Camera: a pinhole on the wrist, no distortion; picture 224 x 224 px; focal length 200.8 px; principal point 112.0 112.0 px. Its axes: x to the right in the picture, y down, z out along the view. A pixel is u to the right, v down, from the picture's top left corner.
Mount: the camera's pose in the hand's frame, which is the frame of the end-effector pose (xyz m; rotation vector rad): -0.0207 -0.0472 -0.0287 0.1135 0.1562 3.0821
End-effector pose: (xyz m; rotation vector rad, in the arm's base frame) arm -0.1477 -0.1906 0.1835 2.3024 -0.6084 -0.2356
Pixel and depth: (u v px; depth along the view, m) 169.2 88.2 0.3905
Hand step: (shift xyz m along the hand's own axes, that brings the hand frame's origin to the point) -0.0995 0.0438 0.3618
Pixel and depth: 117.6 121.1 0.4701
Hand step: 0.0009 -0.0211 0.4408
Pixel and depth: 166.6 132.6 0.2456
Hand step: -0.0698 -0.0441 0.2223
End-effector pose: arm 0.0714 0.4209 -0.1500 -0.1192 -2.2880 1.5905
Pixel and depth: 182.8 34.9 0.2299
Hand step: -0.0796 0.0679 0.1960
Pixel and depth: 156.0 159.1 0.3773
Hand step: -0.0787 -0.0931 0.3606
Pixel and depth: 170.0 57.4 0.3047
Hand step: -0.0811 0.0703 0.2713
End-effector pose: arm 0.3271 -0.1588 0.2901 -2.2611 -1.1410 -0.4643
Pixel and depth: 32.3 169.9 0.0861
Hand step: 0.0186 -0.0653 0.0569
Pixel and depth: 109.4 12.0 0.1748
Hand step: -0.0008 0.0564 0.1356
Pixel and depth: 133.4 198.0 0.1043
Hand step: -0.0261 -0.0806 0.0802
